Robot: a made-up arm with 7 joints. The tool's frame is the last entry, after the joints.
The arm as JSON. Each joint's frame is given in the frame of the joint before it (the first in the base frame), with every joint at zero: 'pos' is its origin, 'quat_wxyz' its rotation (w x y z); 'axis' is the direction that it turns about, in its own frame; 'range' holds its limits. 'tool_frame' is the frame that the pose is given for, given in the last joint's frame.
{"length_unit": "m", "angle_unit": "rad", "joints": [
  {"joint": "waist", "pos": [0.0, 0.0, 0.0], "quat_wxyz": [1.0, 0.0, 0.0, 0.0], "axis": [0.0, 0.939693, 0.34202], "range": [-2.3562, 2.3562]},
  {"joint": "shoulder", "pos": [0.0, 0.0, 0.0], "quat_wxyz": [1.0, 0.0, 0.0, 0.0], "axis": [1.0, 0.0, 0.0], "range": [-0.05, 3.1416]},
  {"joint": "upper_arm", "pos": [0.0, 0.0, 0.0], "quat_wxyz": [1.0, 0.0, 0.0, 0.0], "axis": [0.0, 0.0, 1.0], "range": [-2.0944, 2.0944]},
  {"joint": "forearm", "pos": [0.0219, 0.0, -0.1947], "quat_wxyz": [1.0, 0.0, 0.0, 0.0], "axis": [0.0, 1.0, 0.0], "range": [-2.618, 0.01]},
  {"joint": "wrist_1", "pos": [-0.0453, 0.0, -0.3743], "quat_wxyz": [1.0, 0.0, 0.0, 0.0], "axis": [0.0, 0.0, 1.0], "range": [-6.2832, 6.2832]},
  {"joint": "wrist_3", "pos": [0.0, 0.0, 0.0], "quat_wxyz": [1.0, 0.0, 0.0, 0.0], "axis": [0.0, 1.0, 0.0], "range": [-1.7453, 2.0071]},
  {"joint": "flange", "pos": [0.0, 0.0, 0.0], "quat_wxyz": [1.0, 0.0, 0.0, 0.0], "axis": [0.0, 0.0, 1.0], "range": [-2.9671, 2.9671]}
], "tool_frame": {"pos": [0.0, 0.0, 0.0], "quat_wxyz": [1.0, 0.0, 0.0, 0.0]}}
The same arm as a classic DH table. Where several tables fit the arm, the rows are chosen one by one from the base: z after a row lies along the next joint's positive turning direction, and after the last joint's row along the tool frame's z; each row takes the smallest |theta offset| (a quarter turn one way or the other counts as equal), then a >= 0, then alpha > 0; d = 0 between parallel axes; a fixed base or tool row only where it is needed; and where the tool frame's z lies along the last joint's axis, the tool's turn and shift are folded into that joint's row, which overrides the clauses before.
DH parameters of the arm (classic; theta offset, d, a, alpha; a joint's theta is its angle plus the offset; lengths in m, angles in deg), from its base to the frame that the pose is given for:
base (fixed): 0 0 0 -70
waist: 90 0 0 90
shoulder: 70 0 0 -90
upper_arm: -90 -0.1947 0.0219 -90
forearm: 0 0 -0.0453 90
wrist_1: 0 -0.3743 0 -90
wrist_3: 0 0 0 90
flange: 0 0 0 0
Joint limits (deg, base to tool): -135..135 -2.86..180 -120..120 -150..0.57 -360..360 -100..115 -170..170

